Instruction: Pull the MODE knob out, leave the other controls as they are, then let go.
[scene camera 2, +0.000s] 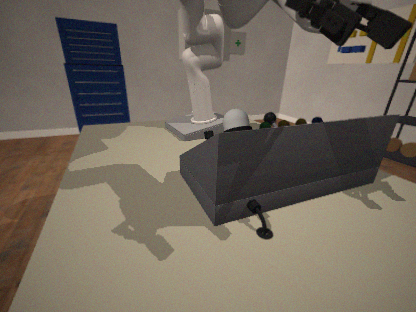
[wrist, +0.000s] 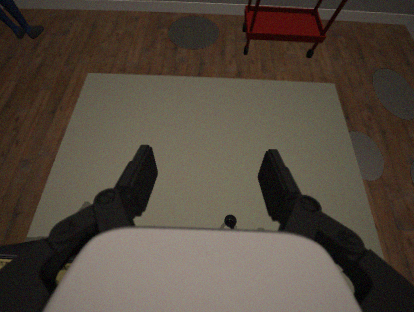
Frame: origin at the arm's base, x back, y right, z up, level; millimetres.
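Seen in the pictures: gripper, fingertip midpoint: (scene camera 2: 376, 35) (wrist: 208, 161); arm's base at its link origin: (scene camera 2: 203, 119).
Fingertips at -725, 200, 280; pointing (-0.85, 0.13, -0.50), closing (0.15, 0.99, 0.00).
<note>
Offsets run from my fingertips to a thing's top centre, as dx, dy, dz. "spot": to the spot under its first point. Level surfaces: height alone.
The grey control console (scene camera 2: 295, 160) stands on the table with its back to scene camera 2, so its front face and any MODE lettering are hidden. A small black part {spot: +306, +42, -203} (scene camera 2: 208, 134) shows past its left end; I cannot tell if it is the MODE knob. Above its top edge show a pale dome {spot: +149, +83, -128} (scene camera 2: 236, 120), a black ball {+328, -210, -171} (scene camera 2: 270, 118), and green, olive and dark blue caps. My gripper (scene camera 2: 369, 42) (wrist: 208, 161) is open and empty, high above the console's right part in the scene view. In the wrist view the pale housing hides most of the console.
A short black cable with a round end {spot: +65, +62, -332} (scene camera 2: 264, 232) comes out of the console's back onto the table {dz -336} (scene camera 2: 150, 280) (wrist: 210, 110). A small black ball {spot: +65, +57, -322} (wrist: 230, 220) shows between the fingers' bases in the wrist view. A red cart (wrist: 285, 36) stands beyond the table.
</note>
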